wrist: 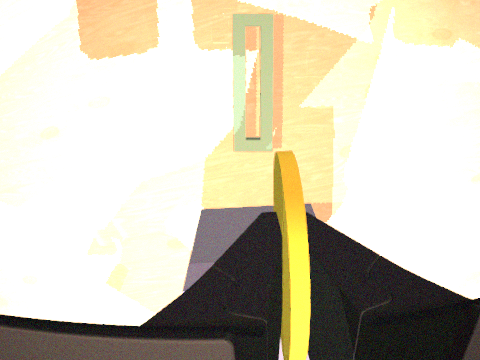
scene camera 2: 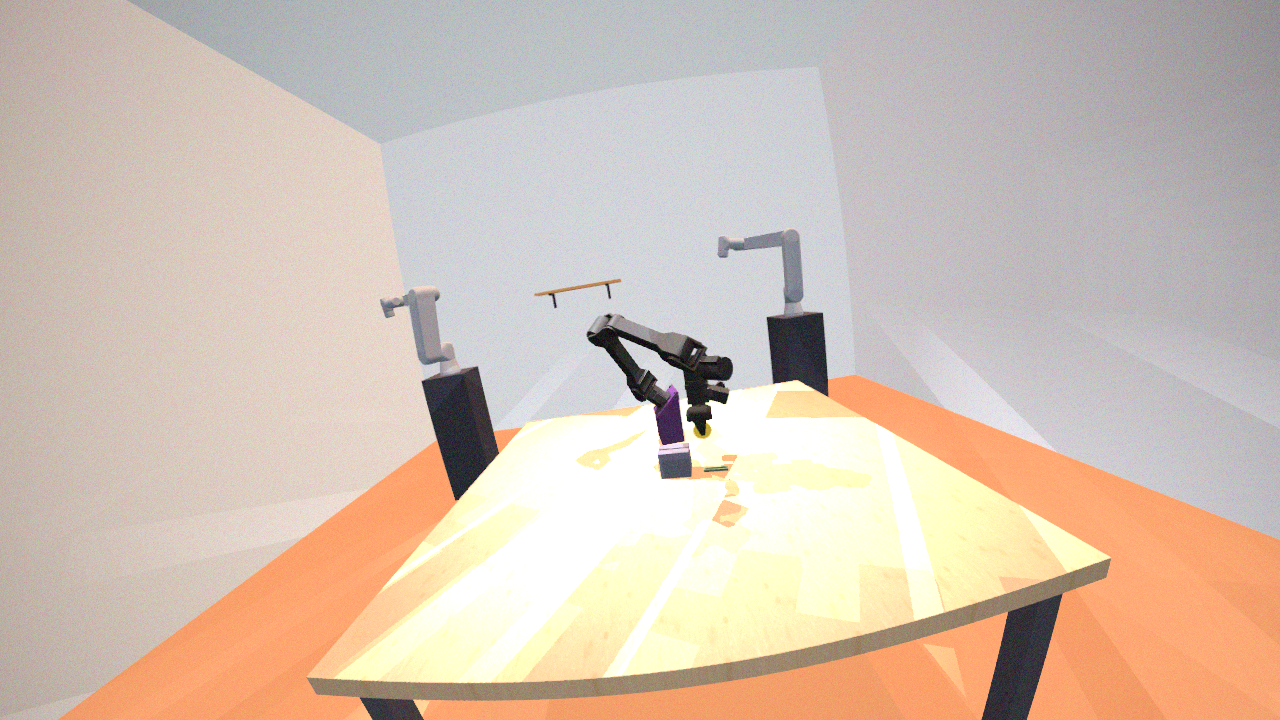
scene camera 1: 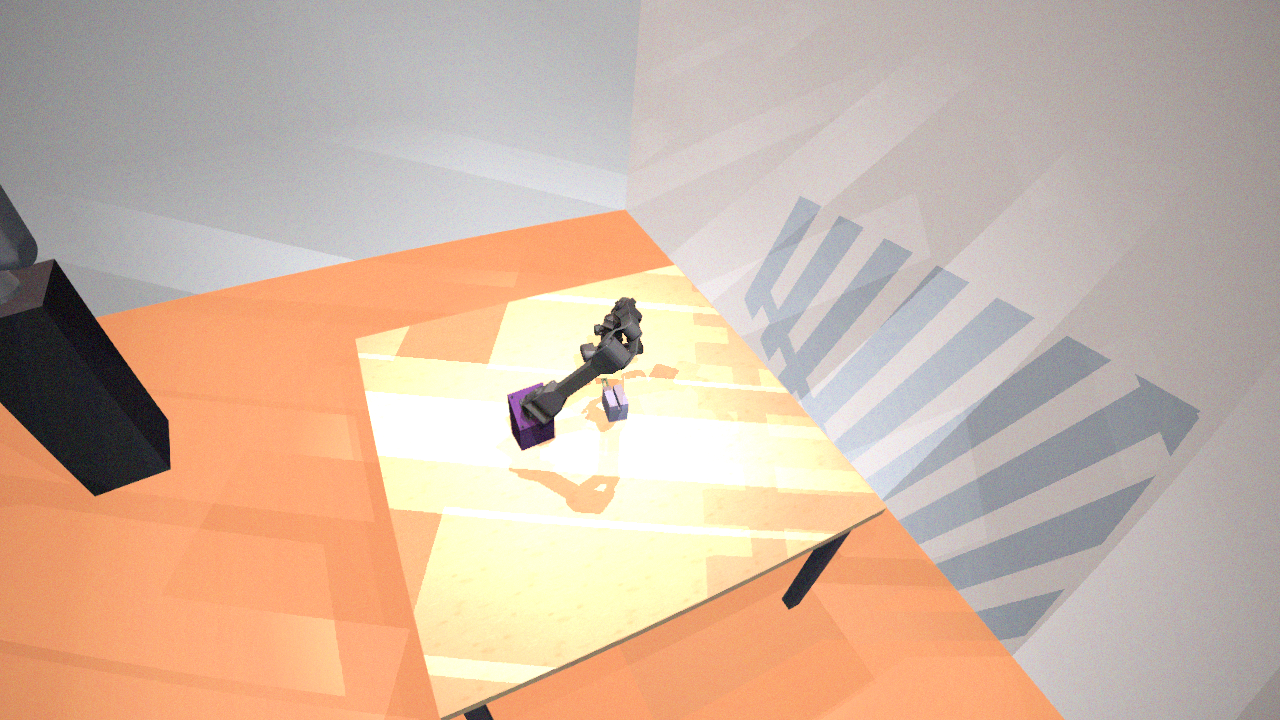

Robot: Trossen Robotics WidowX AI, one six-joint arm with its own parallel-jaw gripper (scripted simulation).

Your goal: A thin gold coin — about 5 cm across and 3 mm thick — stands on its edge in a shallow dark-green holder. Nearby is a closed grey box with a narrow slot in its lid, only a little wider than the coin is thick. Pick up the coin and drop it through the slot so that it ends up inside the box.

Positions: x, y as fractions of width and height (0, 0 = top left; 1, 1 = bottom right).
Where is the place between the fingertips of my gripper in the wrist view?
0.59, 0.63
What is my gripper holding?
A gold coin.
